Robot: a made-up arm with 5 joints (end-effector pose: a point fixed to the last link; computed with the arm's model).
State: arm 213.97 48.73 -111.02 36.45 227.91
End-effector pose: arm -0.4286 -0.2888 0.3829 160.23 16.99 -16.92
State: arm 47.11 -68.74 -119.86 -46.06 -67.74
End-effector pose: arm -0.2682 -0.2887 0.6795 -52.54 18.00 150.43
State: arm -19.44 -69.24 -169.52 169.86 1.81
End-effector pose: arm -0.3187 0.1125 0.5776 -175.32 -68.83 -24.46
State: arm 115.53 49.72 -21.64 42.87 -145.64
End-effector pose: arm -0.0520 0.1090 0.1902 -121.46 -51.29 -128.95
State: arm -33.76 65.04 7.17 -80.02 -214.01
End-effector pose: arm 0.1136 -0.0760 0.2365 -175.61 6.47 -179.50
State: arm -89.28 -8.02 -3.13 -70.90 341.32
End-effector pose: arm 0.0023 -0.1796 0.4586 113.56 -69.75 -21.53
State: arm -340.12 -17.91 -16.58 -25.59 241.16
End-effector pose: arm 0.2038 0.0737 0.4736 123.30 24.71 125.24
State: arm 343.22 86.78 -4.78 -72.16 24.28
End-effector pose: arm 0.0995 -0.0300 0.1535 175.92 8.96 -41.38
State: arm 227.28 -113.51 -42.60 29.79 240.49
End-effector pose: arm 0.1284 0.1391 0.5875 49.81 23.38 -61.25
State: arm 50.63 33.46 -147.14 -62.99 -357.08
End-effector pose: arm 0.1915 0.2334 0.7380 -0.17 -3.33 -126.45
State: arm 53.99 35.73 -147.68 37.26 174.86
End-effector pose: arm 0.2659 0.3659 0.6848 -161.88 73.87 -107.20
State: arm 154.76 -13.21 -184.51 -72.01 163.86
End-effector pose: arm 0.1756 -0.0828 0.7353 89.03 -73.86 65.69
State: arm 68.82 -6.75 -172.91 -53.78 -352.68
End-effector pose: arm -0.0439 -0.1133 0.8143 9.75 52.81 -99.01
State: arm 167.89 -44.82 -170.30 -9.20 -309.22
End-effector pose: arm 0.3901 -0.0837 0.7189 37.11 26.22 47.61
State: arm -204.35 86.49 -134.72 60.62 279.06
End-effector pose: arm -0.4449 0.2013 0.1248 -167.76 1.94 -123.20
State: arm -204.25 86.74 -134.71 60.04 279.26
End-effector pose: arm -0.4451 0.2005 0.1231 -168.08 1.93 -123.31
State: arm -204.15 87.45 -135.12 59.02 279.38
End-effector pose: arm -0.4455 0.1998 0.1194 -168.80 1.84 -123.35
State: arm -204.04 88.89 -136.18 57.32 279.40
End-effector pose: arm -0.4461 0.1990 0.1126 -170.10 1.63 -123.30
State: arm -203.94 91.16 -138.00 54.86 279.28
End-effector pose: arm -0.4465 0.1982 0.1025 -172.08 1.29 -123.13
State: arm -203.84 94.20 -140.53 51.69 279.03
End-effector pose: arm -0.4464 0.1973 0.0896 -174.71 0.84 -122.83
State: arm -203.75 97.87 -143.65 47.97 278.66
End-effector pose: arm -0.4452 0.1959 0.0747 -177.84 0.33 -122.40
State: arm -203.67 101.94 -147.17 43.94 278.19
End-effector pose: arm -0.4426 0.1940 0.0589 178.72 -0.18 -121.86
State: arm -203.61 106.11 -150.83 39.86 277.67
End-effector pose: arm -0.4386 0.1917 0.0438 175.18 -0.65 -121.25
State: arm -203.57 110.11 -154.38 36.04 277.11
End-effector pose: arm -0.4334 0.1891 0.0302 171.83 -1.01 -120.61
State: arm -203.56 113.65 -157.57 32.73 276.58
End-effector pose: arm -0.4278 0.1865 0.0190 168.88 -1.27 -120.02
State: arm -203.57 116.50 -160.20 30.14 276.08
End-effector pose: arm -0.4226 0.1844 0.0107 166.51 -1.42 -119.48
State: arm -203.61 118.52 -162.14 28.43 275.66
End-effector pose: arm -0.4186 0.1829 0.0053 164.88 -1.48 -119.07
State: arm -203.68 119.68 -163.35 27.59 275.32
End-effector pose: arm -0.4161 0.1825 0.0025 163.99 -1.47 -118.79
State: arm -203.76 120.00 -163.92 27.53 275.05
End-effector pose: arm -0.4157 0.1830 0.0026 163.67 -1.42 -118.61
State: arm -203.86 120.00 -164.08 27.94 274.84
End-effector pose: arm -0.4155 0.1838 0.0028 163.91 -1.34 -118.51
